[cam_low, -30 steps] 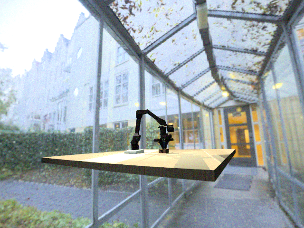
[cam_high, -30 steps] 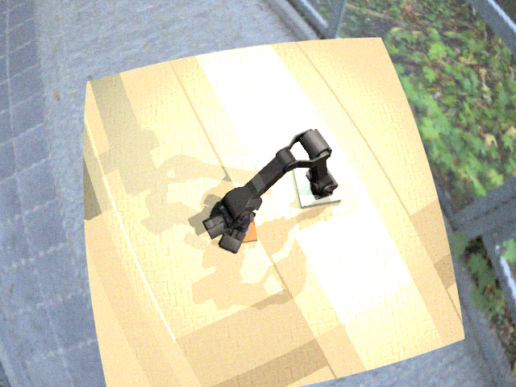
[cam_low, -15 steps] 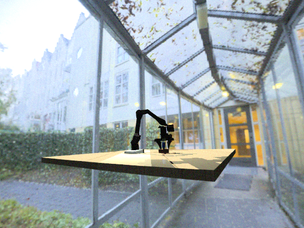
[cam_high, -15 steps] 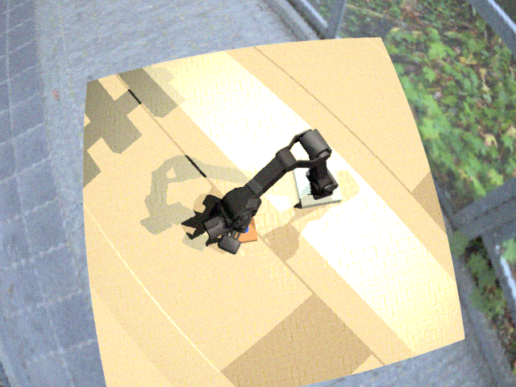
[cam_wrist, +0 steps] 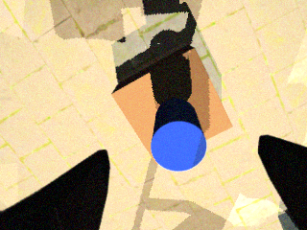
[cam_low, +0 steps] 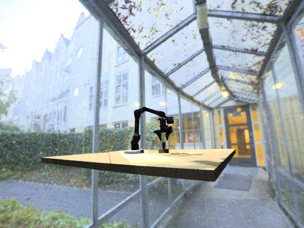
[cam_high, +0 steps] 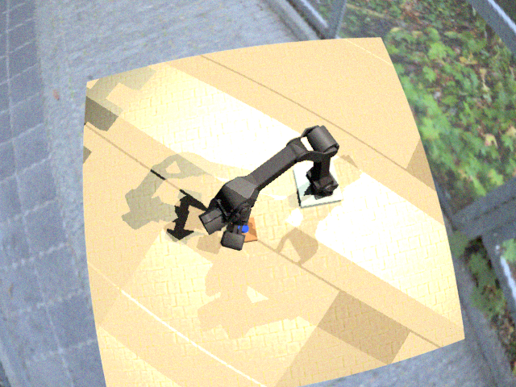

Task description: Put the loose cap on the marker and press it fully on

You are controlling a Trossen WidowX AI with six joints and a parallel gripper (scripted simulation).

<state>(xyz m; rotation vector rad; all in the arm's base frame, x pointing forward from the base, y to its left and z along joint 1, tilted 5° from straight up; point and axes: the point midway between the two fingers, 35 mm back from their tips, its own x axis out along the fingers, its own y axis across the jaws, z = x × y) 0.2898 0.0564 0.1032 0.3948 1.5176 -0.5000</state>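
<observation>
Right now the blue cap is 40 mm below my gripper tip and 10 mm behind it. Round my gripper tip: holder block 100 mm below, 10 mm behind.
</observation>
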